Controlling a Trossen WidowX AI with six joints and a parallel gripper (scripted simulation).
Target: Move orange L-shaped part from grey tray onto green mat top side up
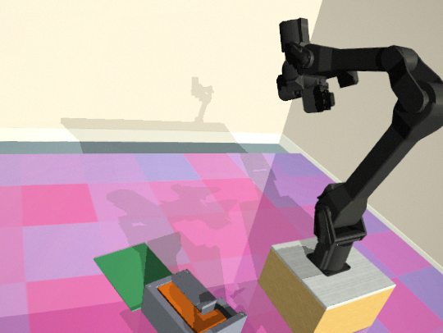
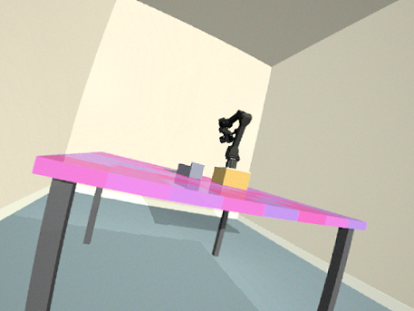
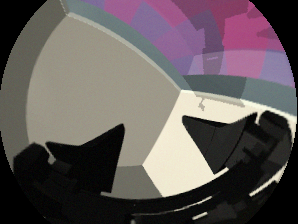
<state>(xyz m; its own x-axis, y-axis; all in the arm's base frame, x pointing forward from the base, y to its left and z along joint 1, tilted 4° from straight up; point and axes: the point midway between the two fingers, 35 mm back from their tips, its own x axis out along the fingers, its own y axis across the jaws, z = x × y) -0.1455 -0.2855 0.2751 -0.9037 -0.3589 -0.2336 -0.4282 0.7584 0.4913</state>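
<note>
Right now my gripper tip is 440 mm short of the orange L-shaped part, 310 mm to the right of it and 310 mm above it. From my gripper tip the other things lie so: green mat (480 mm ahead, 380 mm below, 150 mm to the left).
</note>
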